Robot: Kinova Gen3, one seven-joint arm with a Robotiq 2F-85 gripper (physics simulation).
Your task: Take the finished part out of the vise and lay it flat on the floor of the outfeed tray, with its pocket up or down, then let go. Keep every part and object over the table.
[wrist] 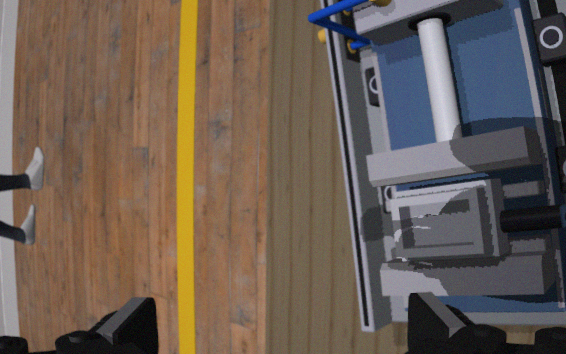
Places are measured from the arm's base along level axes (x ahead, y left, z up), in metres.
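Where they show: gripper, between the fingertips: (282, 324).
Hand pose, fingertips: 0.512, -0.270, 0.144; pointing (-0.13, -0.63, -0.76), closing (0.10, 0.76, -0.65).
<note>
Things, the pixels of their top centre, and the offset from my fingertips, as dx, dy, dz. "spot": a spot on its surface instead. Level surfaces: height alone.
- finished part, centre of its top: (434, 225) -0.021, +0.002, -0.129
- vise, a spot on its surface: (500, 275) spot: +0.012, +0.030, -0.148
- black round rod, centre of its top: (529, 219) -0.017, +0.049, -0.148
- table, height of its surface: dz -0.244
- blue handle, a spot on its surface: (332, 25) spot: -0.164, -0.063, -0.157
The finished part (442, 225), a grey block with a rectangular pocket facing up, lies in the vise (500, 275) at the right of the wrist view. It sits between the near jaw and the movable jaw (450, 156), with a narrow gap showing on the movable jaw's side. A black round rod (530, 219) reaches to the part's right side. My gripper (282, 324) is open and empty, high above the table's edge. Its right finger is near the vise's lower end in the view, and its left finger is over the floor side. The outfeed tray does not show.
The table (305, 200) ends left of the vise; beyond its edge lies the plank floor (100, 100) with a yellow line (187, 150). A blue handle (332, 25) sticks out at the vise's upper left. Two pale-tipped dark objects (35, 169) (29, 225) show at the far left.
</note>
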